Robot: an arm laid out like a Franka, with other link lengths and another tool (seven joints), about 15 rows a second.
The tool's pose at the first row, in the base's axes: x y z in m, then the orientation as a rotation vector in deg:
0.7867 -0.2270 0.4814 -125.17 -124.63 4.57
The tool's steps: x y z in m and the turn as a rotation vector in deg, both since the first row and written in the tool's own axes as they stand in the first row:
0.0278 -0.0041 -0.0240 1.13 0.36 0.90
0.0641 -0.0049 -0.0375 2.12 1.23 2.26
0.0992 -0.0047 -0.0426 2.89 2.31 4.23
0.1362 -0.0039 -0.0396 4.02 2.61 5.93
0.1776 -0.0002 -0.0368 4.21 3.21 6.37
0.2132 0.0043 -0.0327 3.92 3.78 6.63
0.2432 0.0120 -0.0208 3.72 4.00 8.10
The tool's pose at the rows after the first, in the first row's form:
0.7846 -0.1993 0.5058 -125.40 -122.89 5.42
0.7850 -0.1630 0.5194 -125.96 -120.47 5.56
0.7858 -0.1280 0.5246 -127.14 -117.39 5.27
0.7865 -0.0910 0.5217 -128.15 -114.81 6.19
0.7901 -0.0496 0.5188 -128.21 -113.94 5.76
0.7945 -0.0140 0.5145 -128.37 -113.51 4.85
0.8014 0.0161 0.5022 -129.86 -111.87 4.46

